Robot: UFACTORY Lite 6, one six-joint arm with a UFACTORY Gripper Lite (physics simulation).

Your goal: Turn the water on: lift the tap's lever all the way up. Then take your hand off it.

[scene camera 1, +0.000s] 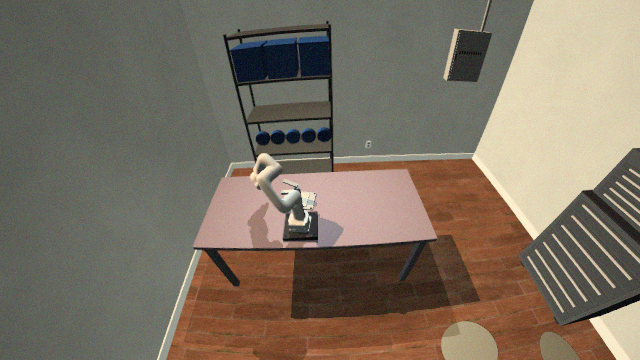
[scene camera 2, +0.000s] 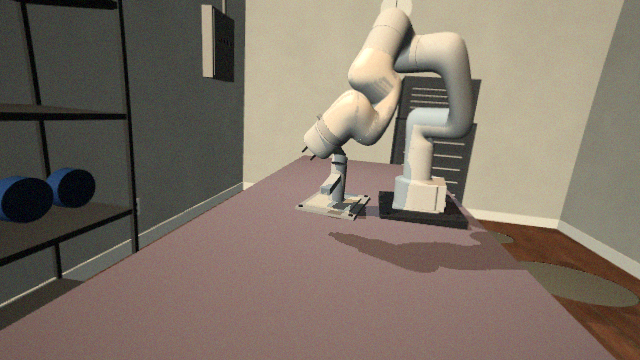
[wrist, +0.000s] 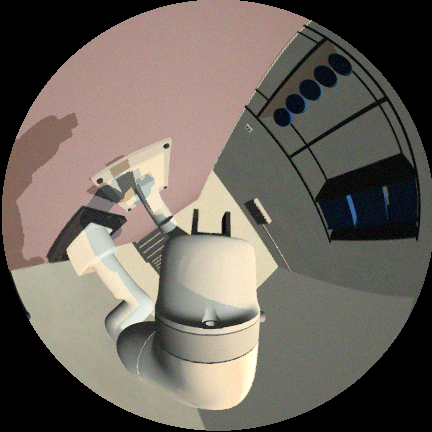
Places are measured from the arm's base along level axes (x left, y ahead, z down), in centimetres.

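Pixels of known places: hand at its tool point: (scene camera 2: 310, 152) (wrist: 210, 224); arm's base at its link origin: (scene camera 1: 300, 223) (scene camera 2: 414, 203) (wrist: 89, 237).
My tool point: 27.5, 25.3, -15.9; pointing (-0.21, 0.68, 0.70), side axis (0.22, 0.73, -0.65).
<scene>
For each thing: its top centre in the pictures, then the offset to it from my tool point, as dx, dy, dz. "pt": a spot on its surface instead. Level surfaces: height alone.
- tap at a spot on its surface: (wrist: 159, 205) (scene camera 2: 332, 175) pt -18.1, -1.4, +8.5
- spout at its top centre: (wrist: 156, 203) (scene camera 2: 331, 176) (scene camera 1: 288, 190) -14.6, -1.9, +8.2
- pink table at its surface level: dz +18.1
The tap (scene camera 1: 296, 191) (scene camera 2: 339, 175) (wrist: 159, 205) stands on its pale base plate (scene camera 1: 314, 206) (scene camera 2: 320, 211) (wrist: 167, 175). Its lever (scene camera 1: 290, 183) shows in scene camera 1 as a pale bar above the spout (scene camera 1: 287, 192) (scene camera 2: 330, 184), sloping upward from the tap's top. In scene camera 2 the hand hides the lever; in the wrist view it is mostly hidden behind the hand. My gripper (scene camera 2: 309, 153) (wrist: 211, 220) is shut, with a small gap between its dark fingers and nothing in it. The fingers point past the tap's top and show apart from it in the wrist view.
The arm's black mounting plate (scene camera 1: 300, 237) (scene camera 2: 422, 216) (wrist: 103, 218) lies beside the tap on the pink table (scene camera 1: 370, 200) (scene camera 2: 250, 280) (wrist: 200, 65). A shelf rack (scene camera 1: 330, 95) (scene camera 2: 131, 150) with blue boxes and round blue things stands behind the table.
</scene>
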